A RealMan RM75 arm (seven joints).
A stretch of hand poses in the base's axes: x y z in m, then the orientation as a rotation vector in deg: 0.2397, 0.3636, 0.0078, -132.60, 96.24, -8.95; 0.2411, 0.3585, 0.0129, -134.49, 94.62, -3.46; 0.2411, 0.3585, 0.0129, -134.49, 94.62, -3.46; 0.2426, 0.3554, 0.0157, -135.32, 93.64, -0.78; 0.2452, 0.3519, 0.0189, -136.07, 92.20, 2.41; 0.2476, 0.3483, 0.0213, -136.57, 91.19, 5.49; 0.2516, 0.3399, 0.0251, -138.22, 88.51, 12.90; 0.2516, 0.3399, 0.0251, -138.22, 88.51, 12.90; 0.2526, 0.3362, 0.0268, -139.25, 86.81, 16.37; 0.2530, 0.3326, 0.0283, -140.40, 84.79, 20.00; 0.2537, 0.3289, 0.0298, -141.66, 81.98, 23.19; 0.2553, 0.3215, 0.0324, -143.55, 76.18, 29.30; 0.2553, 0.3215, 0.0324, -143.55, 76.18, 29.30; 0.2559, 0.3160, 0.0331, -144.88, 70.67, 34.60; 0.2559, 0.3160, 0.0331, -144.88, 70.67, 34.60; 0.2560, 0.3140, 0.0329, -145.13, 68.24, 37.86; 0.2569, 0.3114, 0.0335, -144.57, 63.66, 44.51; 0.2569, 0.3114, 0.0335, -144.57, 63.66, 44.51
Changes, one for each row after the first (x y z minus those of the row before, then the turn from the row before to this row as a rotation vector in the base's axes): 0.0014, -0.0051, 0.0051, 1.68, 3.16, 2.16; 0.0000, 0.0000, 0.0000, 0.00, 0.00, 0.00; 0.0015, -0.0031, 0.0028, 0.90, 1.46, 1.12; 0.0026, -0.0035, 0.0032, 1.30, 1.57, 1.40; 0.0024, -0.0036, 0.0024, 1.20, 1.61, 1.05; 0.0040, -0.0084, 0.0038, 2.47, 4.09, 2.86; 0.0000, 0.0000, 0.0000, 0.00, 0.00, 0.00; 0.0010, -0.0037, 0.0017, 1.06, 1.91, 1.69; 0.0004, -0.0036, 0.0015, 1.09, 1.99, 1.93; 0.0007, -0.0037, 0.0015, 1.18, 1.53, 2.36; 0.0016, -0.0074, 0.0026, 2.59, 2.80, 4.55; 0.0000, 0.0000, 0.0000, 0.00, 0.00, 0.00; 0.0006, -0.0055, 0.0007, 2.43, 2.39, 4.12; 0.0000, 0.0000, 0.0000, 0.00, 0.00, 0.00; 0.0001, -0.0020, -0.0002, 1.35, 1.67, 1.81; 0.0009, -0.0026, 0.0006, 3.19, 3.43, 3.08; 0.0000, 0.0000, 0.0000, 0.00, 0.00, 0.00
